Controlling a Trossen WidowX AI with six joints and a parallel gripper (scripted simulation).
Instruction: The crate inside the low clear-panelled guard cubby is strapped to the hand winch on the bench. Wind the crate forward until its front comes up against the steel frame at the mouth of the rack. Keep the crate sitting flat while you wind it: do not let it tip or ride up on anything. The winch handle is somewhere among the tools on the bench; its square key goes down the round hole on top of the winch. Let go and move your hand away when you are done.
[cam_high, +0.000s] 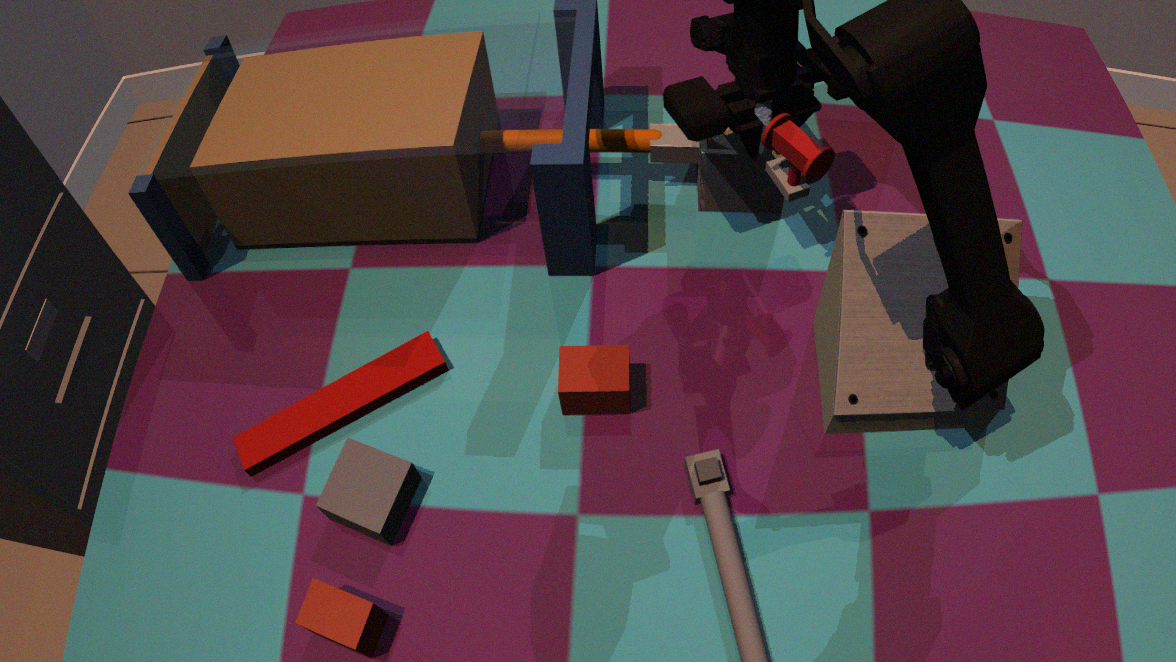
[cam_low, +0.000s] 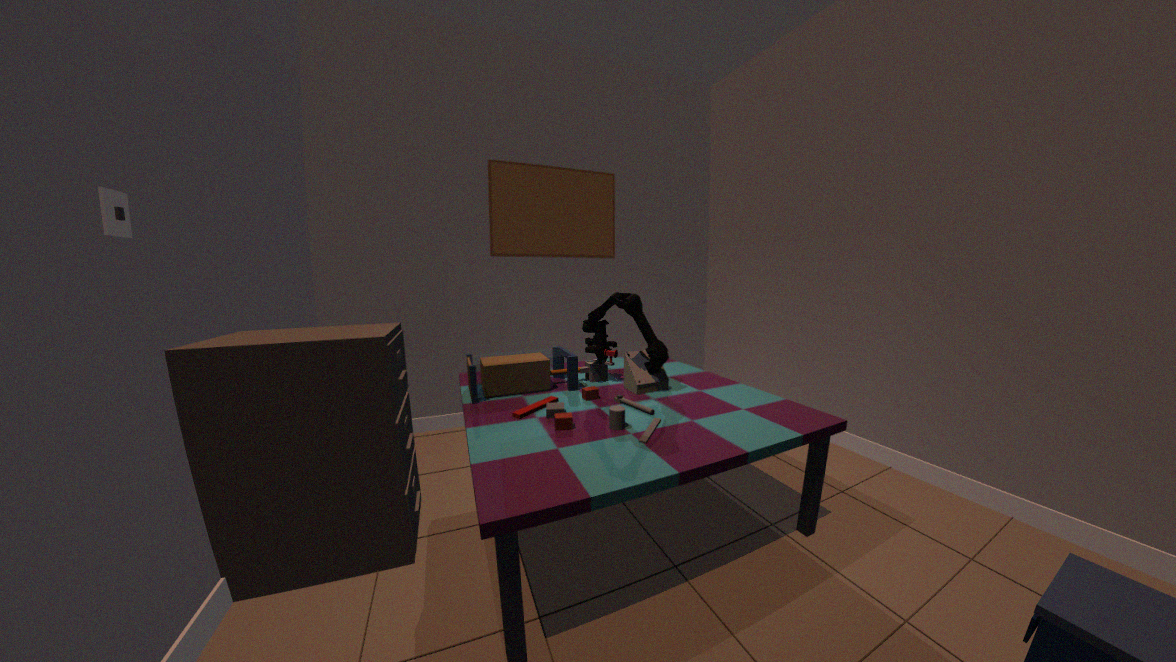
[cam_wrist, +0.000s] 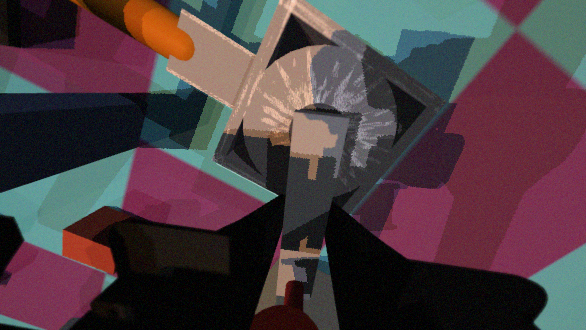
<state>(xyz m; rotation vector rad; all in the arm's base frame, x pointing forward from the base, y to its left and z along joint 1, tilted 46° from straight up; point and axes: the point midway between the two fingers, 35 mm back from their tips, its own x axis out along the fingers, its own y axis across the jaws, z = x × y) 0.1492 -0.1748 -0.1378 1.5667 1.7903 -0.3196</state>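
Right now the grey crank handle is 2 cm to the left of my gripper tip, 2 cm above it and 1 cm behind it. Also, from my gripper tip: blue steel frame: 17 cm ahead, 5 cm to the right, 2 cm above; then red knob: 5 cm to the left, 5 cm above, 2 cm behind; then grey winch: 6 cm below, 5 cm to the right.
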